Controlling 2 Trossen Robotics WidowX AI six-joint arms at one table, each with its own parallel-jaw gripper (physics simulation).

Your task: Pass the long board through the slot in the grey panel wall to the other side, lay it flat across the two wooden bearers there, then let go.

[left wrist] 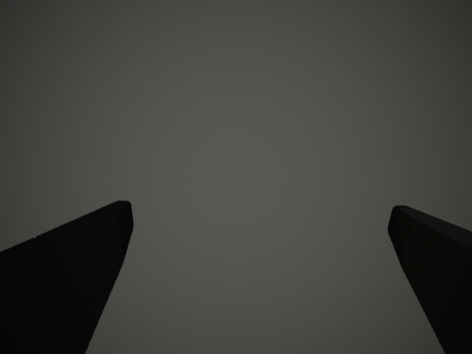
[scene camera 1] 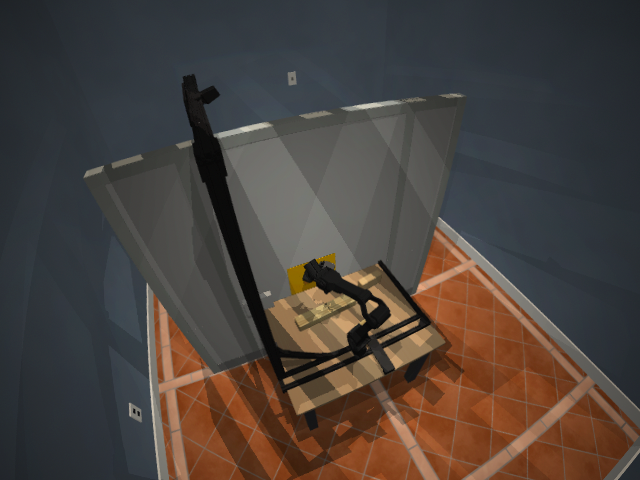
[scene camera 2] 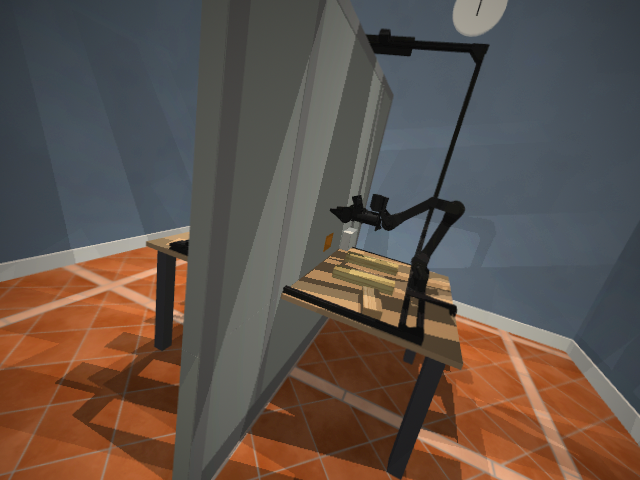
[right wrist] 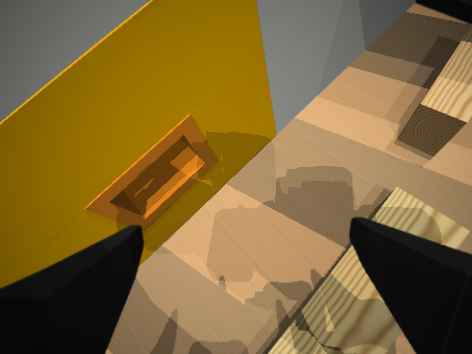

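Pixels of known places: left gripper, fingertip midpoint: [left wrist: 263,216] [scene camera 2: 333,208]; right gripper, fingertip midpoint: [right wrist: 248,231]; left arm's base, origin of the base link: [scene camera 2: 416,289]; right arm's base, origin of the base link: [scene camera 1: 358,349].
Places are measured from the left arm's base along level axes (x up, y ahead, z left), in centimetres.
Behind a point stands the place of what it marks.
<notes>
The long board [scene camera 1: 310,319] @[x 2.1, y 68.5, z -13.9 cm] [right wrist: 340,300] @[x 2.0, y 64.4, z -0.1 cm] lies on the right arm's table, parallel to the grey panel wall [scene camera 1: 320,206] @[x 49.4, y 48.3, z 2.3 cm] [scene camera 2: 330,170] @[x 40.4, y 43.3, z 13.7 cm]. The orange-rimmed slot [right wrist: 142,165] @[x 10.4, y 48.4, z -3.8 cm] [scene camera 2: 328,242] @[x 5.9, y 44.2, z -7.5 cm] sits low in the wall, in a yellow panel on this side. My right gripper [scene camera 1: 308,277] [right wrist: 248,231] @[x 15.1, y 58.7, z -1.7 cm] is open and empty, above the table between slot and board; it hides the slot in scene camera 1. Two pale yellow bearers [scene camera 2: 371,261] @[x 1.7, y 22.3, z -11.8 cm] [scene camera 2: 363,280] @[x 0.8, y 20.8, z 11.5 cm] lie parallel on the left arm's table. My left gripper [scene camera 2: 332,210] @[x 23.9, y 43.3, z -0.6 cm] [left wrist: 263,216] @[x 23.9, y 43.3, z -0.6 cm] is open and empty, raised and facing the wall above the slot.
A tan wooden block [scene camera 1: 369,280] @[x 4.3, y 61.3, z 22.3 cm] [right wrist: 455,90] @[x 4.4, y 60.1, z 19.8 cm] lies beyond the long board's far end. Another tan block [scene camera 2: 370,299] @[x 1.9, y 14.7, z 27.9 cm] lies beside the nearer bearer. A white box [scene camera 2: 348,238] @[x 5.3, y 39.3, z -27.0 cm] stands near the wall. Black rails [scene camera 1: 403,291] @[x -0.2, y 72.8, z 36.8 cm] [scene camera 2: 351,314] @[x -0.4, y 18.4, z 38.0 cm] edge the tables, and tall black camera posts [scene camera 1: 232,232] @[x 82.4, y 89.7, z -35.7 cm] [scene camera 2: 457,129] @[x 68.2, y 2.8, z -34.0 cm] rise above them.
</notes>
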